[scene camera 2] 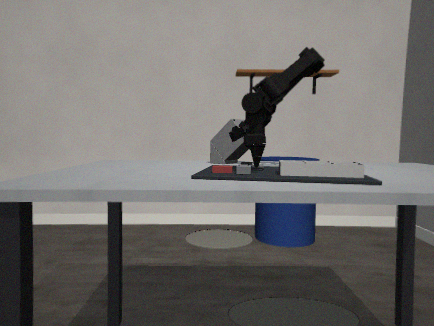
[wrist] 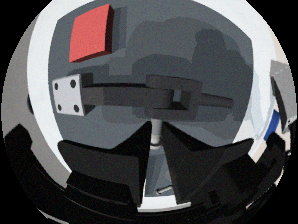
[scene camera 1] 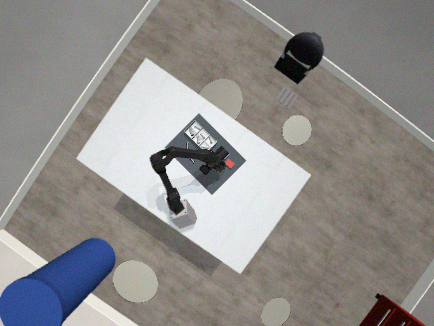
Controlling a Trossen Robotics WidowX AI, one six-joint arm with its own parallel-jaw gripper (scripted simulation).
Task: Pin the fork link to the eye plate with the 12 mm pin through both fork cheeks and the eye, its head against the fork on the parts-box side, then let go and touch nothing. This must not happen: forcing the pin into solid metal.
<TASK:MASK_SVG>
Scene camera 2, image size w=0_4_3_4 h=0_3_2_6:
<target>my gripper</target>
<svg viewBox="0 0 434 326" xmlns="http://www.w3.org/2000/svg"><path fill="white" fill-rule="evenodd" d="M246 116L246 125L240 128L238 126L232 127L229 135L232 142L244 137L244 144L249 144L245 146L251 150L254 167L258 167L266 144L263 144L266 143L264 115Z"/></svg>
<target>white parts box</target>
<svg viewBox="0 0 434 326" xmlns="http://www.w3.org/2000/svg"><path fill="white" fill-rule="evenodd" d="M279 160L280 176L364 178L364 164L357 162Z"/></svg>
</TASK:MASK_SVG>
